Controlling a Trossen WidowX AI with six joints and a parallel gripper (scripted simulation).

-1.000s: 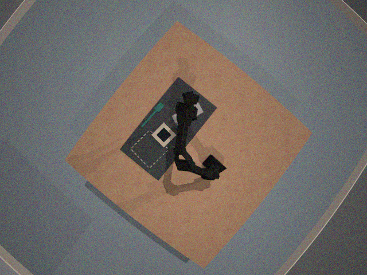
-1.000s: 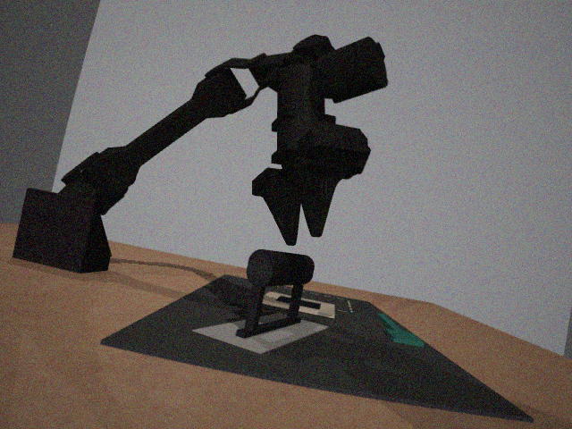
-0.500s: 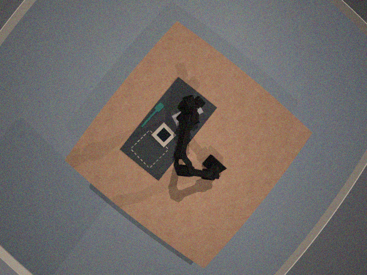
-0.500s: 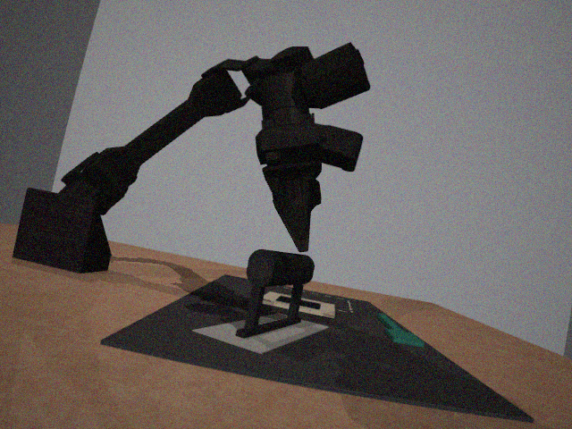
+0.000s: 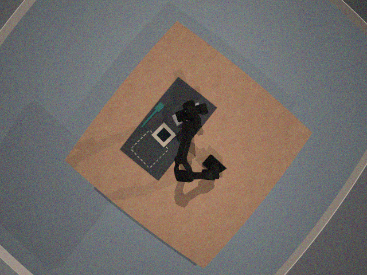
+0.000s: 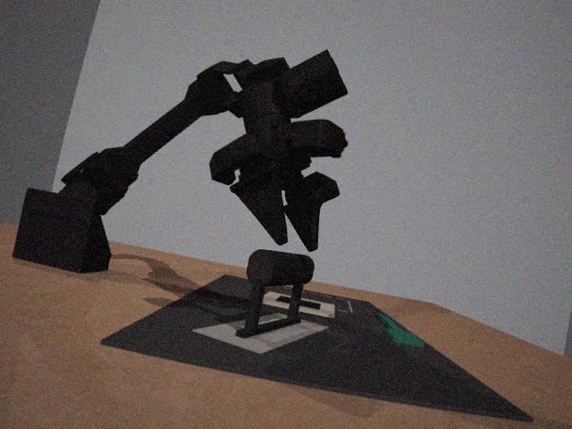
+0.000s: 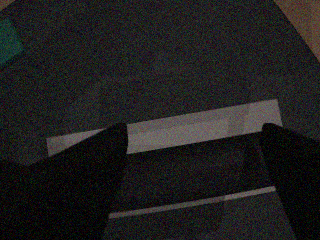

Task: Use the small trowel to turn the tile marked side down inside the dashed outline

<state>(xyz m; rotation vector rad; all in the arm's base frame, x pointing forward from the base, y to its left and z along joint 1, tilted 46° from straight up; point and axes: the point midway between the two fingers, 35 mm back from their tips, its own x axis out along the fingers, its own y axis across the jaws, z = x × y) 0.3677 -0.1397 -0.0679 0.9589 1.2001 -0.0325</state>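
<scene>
Right now my gripper tip is 20 mm short of the dark mat, 180 mm to the right of it and 120 mm above it. From my gripper tip the other things lie so: tile (10 mm ahead, 240 mm to the left, 90 mm below); then teal trowel (160 mm ahead, 170 mm to the left, 90 mm below).
</scene>
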